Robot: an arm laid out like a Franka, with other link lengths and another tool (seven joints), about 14 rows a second.
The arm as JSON. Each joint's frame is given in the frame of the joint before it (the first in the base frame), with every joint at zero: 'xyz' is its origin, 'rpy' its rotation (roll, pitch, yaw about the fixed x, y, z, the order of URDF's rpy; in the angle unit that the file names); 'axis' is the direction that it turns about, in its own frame. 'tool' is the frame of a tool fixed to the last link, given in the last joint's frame.
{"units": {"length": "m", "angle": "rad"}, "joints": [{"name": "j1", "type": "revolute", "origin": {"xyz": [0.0, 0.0, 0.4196], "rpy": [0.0, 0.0, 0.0]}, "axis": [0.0, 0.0, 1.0]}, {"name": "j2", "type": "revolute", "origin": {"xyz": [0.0, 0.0, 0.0], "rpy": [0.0, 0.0, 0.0]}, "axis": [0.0, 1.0, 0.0]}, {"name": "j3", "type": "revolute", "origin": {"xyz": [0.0, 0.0, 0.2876], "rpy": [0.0, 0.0, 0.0]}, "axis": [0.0, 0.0, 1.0]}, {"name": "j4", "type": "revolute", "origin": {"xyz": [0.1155, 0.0, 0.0], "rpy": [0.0, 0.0, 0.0]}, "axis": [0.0, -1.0, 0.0]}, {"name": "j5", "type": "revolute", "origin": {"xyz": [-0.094, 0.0, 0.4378], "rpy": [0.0, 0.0, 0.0]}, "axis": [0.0, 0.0, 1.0]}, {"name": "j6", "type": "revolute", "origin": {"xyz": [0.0, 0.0, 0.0], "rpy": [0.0, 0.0, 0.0]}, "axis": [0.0, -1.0, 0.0]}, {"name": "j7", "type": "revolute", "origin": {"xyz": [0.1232, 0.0, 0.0], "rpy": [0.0, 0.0, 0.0]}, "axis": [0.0, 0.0, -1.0]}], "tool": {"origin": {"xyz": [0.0, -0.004, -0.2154], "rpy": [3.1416, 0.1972, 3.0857]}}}
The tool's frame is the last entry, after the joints.
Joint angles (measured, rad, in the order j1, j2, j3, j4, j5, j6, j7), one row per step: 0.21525, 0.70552, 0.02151, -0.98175, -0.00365, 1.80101, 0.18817; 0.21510, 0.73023, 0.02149, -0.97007, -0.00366, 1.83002, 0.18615; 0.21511, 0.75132, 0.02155, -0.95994, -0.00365, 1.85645, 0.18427; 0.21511, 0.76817, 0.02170, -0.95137, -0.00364, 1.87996, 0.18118; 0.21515, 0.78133, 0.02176, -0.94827, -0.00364, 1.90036, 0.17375; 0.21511, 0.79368, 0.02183, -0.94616, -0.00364, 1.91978, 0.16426; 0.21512, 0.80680, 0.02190, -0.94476, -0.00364, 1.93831, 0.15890
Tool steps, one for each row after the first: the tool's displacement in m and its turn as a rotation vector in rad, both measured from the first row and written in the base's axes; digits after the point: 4 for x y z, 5 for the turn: 0.0071, 0.0014, -0.0103, 0.00381, -0.01554, 0.00137; 0.0132, 0.0027, -0.0187, 0.00749, -0.03059, 0.00285; 0.0184, 0.0040, -0.0248, 0.01093, -0.04546, 0.00562; 0.0222, 0.0049, -0.0314, 0.01250, -0.05580, 0.01277; 0.0256, 0.0056, -0.0381, 0.01345, -0.06512, 0.02190; 0.0286, 0.0063, -0.0460, 0.01441, -0.07195, 0.02700
